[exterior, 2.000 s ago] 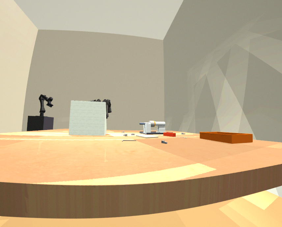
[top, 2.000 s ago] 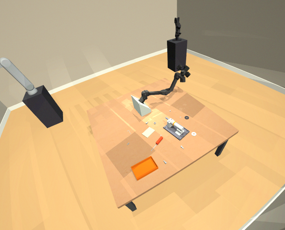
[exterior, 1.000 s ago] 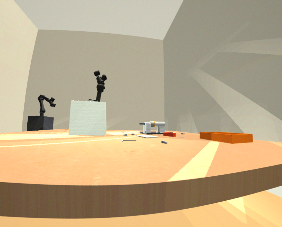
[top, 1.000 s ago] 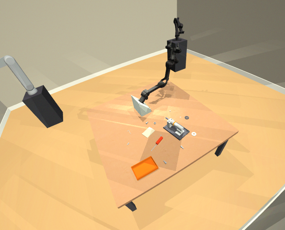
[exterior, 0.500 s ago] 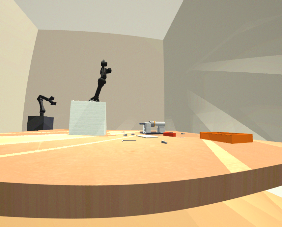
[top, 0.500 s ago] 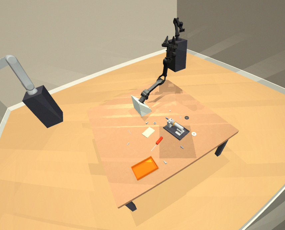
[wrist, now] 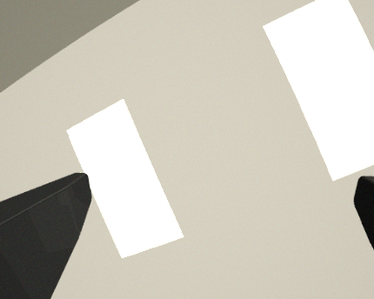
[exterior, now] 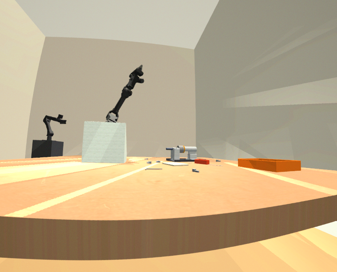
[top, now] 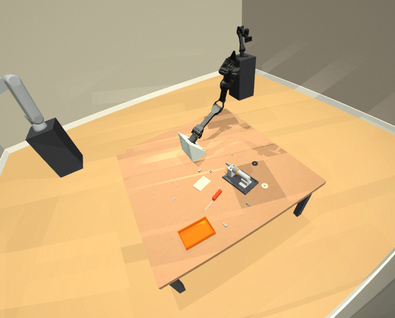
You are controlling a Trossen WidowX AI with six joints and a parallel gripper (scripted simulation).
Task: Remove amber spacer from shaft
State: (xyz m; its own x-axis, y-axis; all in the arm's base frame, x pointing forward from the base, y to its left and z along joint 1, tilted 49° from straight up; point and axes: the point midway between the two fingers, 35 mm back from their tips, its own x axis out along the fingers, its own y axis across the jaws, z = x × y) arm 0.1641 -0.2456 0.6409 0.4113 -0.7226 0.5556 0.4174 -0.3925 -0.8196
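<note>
Now: gripper tip 290 mm short of the dark shaft, 180 mm to the left of it and 690 mm above it. Round my gripper tip: beige card 230 mm ahead, 430 mm to the right, 770 mm below; then black washer 280 mm ahead, 30 mm to the left, 770 mm below; then amber spacer 330 mm ahead, 170 mm to the right, 690 mm below.
</note>
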